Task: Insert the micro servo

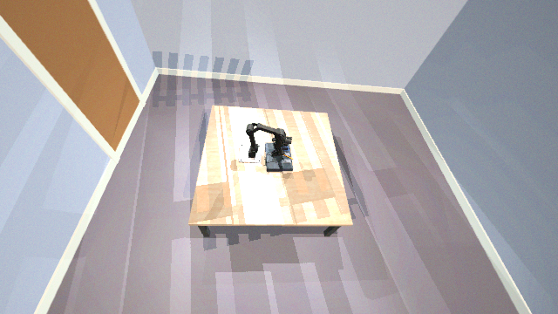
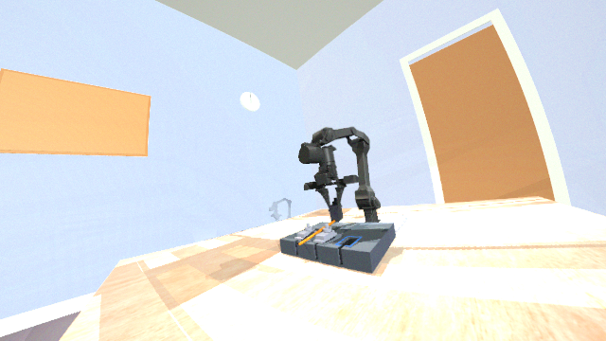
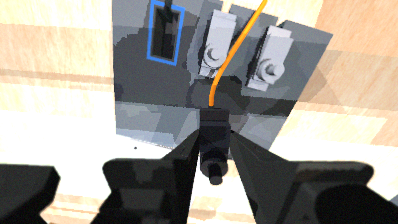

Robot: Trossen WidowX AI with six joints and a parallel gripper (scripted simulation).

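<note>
My gripper tip is now 10 mm past the robot deck, 20 mm to the right of it and 100 mm above it.
</note>
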